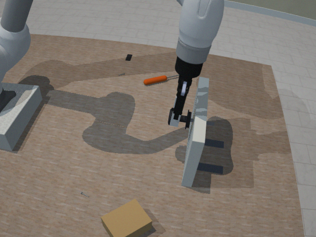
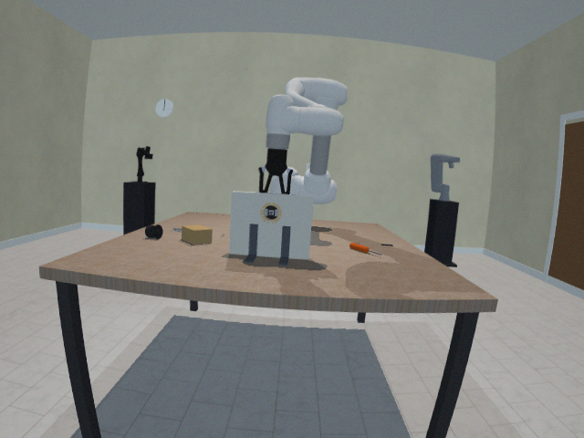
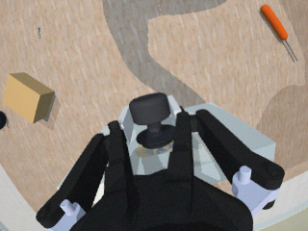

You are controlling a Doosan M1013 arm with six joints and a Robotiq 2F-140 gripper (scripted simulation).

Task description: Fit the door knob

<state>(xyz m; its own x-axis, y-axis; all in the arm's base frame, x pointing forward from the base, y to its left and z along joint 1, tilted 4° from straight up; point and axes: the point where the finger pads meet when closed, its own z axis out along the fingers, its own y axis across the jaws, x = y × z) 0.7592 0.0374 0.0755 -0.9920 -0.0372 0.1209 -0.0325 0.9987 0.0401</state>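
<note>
The white door panel is 70 mm ahead of my hand and 50 mm below it. From my hand the other things lie so: tan box 80 mm behind, 340 mm to the right, 160 mm below; small black piece 310 mm behind, 530 mm to the left, 190 mm below; small screw 240 mm behind, 270 mm to the right, 190 mm below.
</note>
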